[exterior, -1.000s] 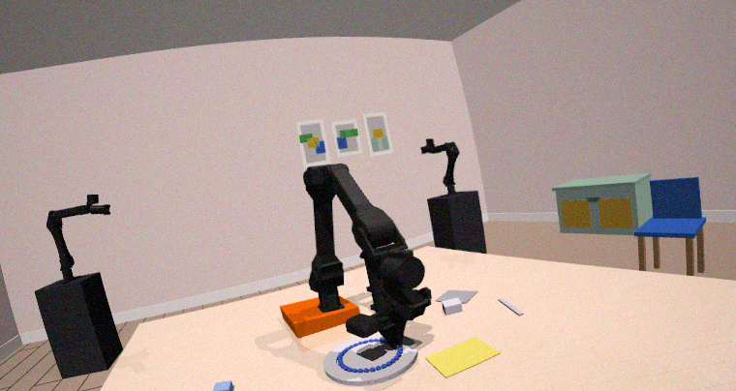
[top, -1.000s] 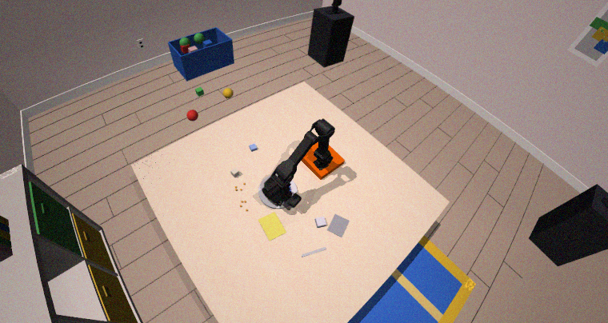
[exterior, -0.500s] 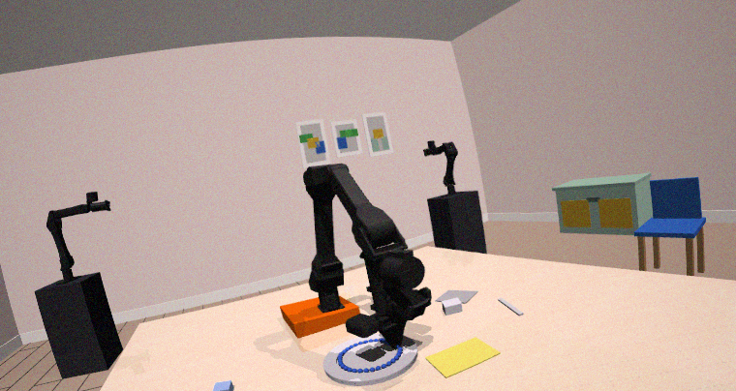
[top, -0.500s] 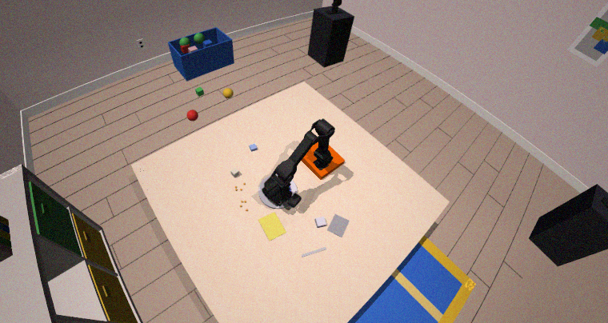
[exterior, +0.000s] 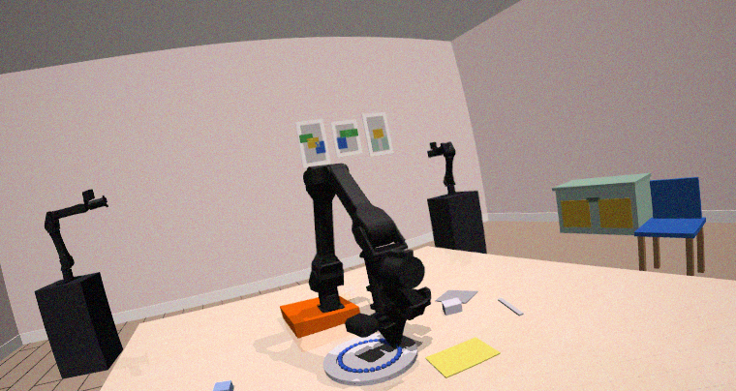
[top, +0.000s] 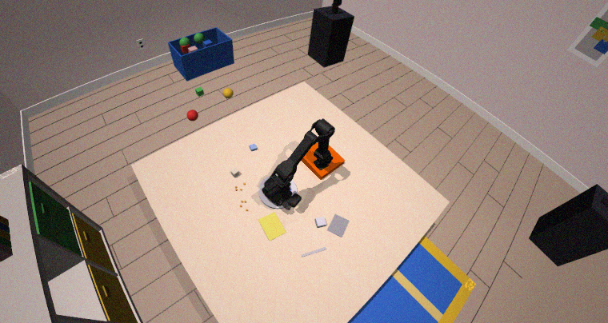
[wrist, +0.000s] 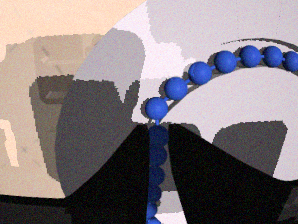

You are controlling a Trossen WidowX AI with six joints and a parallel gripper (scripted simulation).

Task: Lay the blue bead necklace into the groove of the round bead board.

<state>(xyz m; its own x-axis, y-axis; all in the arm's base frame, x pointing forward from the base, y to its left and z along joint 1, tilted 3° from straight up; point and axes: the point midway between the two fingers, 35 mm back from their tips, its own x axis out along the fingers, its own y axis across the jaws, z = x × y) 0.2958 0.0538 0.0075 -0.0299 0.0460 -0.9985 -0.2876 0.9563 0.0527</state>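
My gripper tip is 10 mm past the round bead board, 60 mm to the left of it and 10 mm above it. The rest, counted from my gripper tip: yellow sheet: 110 mm ahead, 90 mm to the left, 20 mm below; small grey block: 90 mm behind, 200 mm to the left, 10 mm below; pale cube: 120 mm ahead, 270 mm to the right.
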